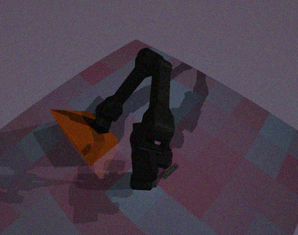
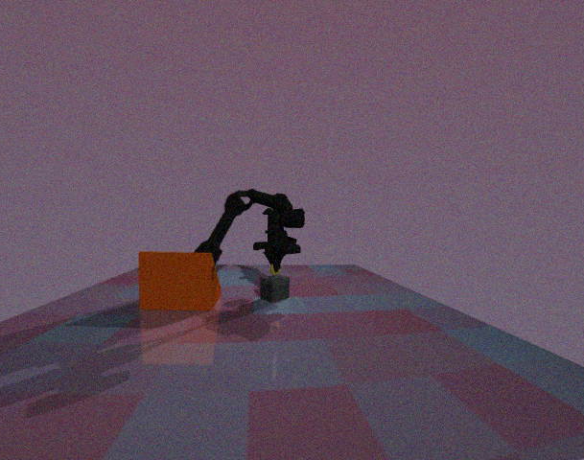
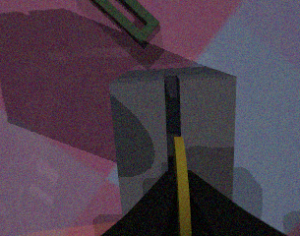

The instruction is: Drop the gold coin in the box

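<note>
Now: the gold coin 10 mm above my gripper tip.
</note>
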